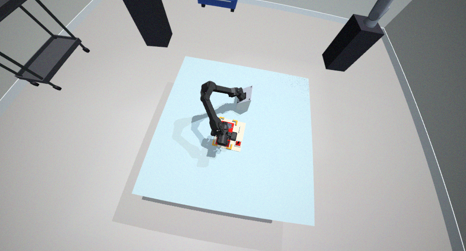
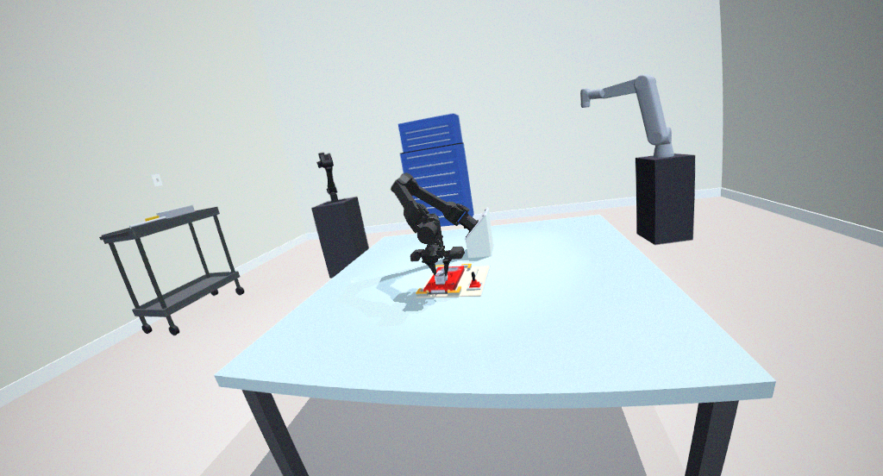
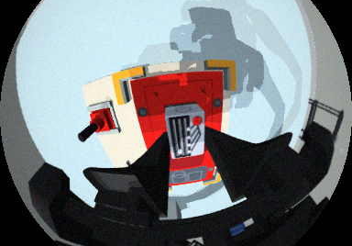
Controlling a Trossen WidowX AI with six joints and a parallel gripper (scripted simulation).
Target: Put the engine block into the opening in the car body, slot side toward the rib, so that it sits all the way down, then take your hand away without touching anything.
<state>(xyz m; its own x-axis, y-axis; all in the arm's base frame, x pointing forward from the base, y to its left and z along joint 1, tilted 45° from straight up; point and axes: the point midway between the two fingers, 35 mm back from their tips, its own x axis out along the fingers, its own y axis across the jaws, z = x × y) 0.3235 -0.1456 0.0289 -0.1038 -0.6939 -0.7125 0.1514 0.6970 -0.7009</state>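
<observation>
My gripper tip is 1 cm above the grey engine block.
</observation>
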